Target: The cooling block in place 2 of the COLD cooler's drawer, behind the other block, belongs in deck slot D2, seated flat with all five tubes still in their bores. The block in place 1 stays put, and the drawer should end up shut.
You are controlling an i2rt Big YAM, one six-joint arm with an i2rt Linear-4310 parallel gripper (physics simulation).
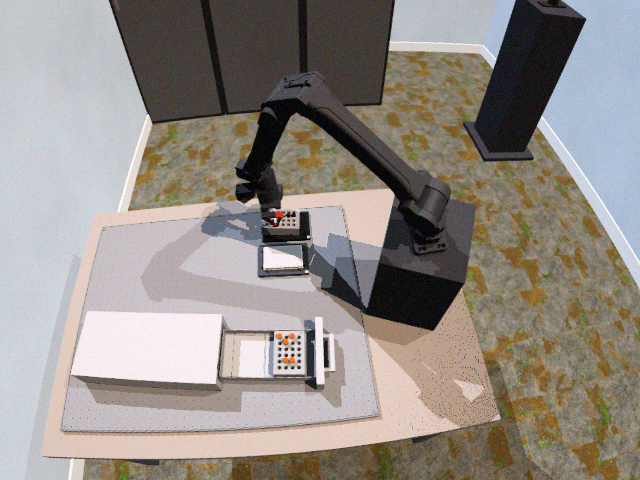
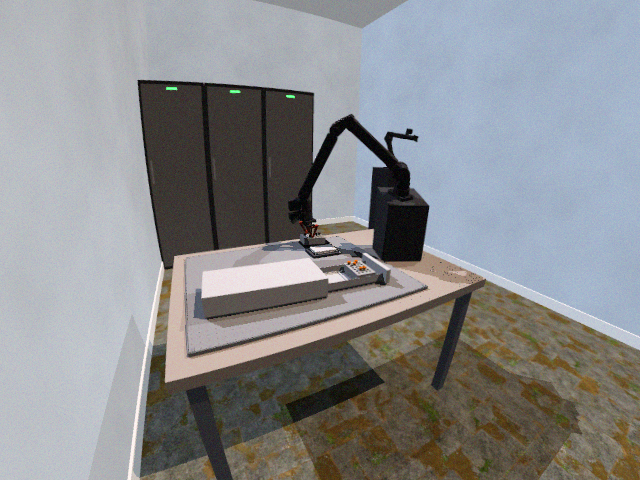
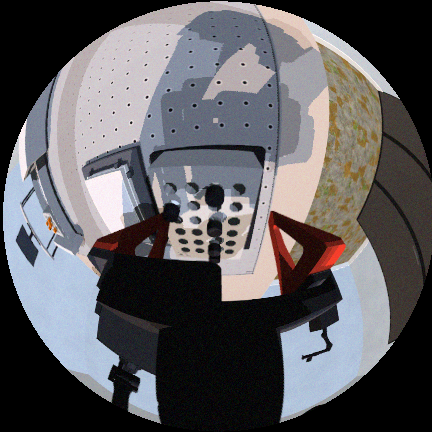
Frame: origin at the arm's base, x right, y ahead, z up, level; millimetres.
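Seen in the pictures: gripper, fingertip midpoint: (image 1: 276,215) (image 2: 309,235) (image 3: 218,216); arm's base, origin of the base link: (image 1: 426,230) (image 2: 400,195) (image 3: 132,356).
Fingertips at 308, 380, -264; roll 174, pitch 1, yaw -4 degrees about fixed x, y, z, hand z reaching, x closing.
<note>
Pixels of each thing's top centre, then the offset from my fingertips to it, as dx, dy, dz. "spot": a spot on its surface instead.
- grey cooling block, middle of its top: (image 3: 204,228) (image 1: 280,217) (image 2: 312,235) -14, -12, +3
- drawer, surface spot: (image 1: 320,351) spot: -499, -93, +17
- orange-capped block, middle of its top: (image 1: 289,352) (image 3: 51,223) (image 2: 359,267) -486, -8, -2
- nearer deck slot, surface spot: (image 3: 105,192) spot: -148, +25, -27
- white cooler housing, surface spot: (image 1: 149,346) spot: -455, +385, +30
A grey cooling block (image 1: 293,225) (image 2: 313,241) (image 3: 189,226) with several dark-capped tubes sits in the far deck slot; it looks level, and the slot's label is not readable. My gripper (image 1: 272,219) (image 2: 308,228) (image 3: 218,216) is open just above this block, its red fingers apart on either side, with nothing between them. The drawer (image 1: 320,351) (image 2: 375,268) stands open. The orange-capped block (image 1: 289,351) (image 2: 358,267) sits in its front place, and the place behind it (image 1: 254,358) shows a bare white floor. The lower ends of some tubes are hidden.
The nearer deck slot (image 1: 282,258) (image 2: 324,250) (image 3: 105,192) holds a white pad within a dark frame and no block. The white cooler housing (image 1: 149,346) (image 2: 263,284) stands at the left of the drawer. The black arm pedestal (image 1: 418,284) (image 2: 400,229) stands at the right.
</note>
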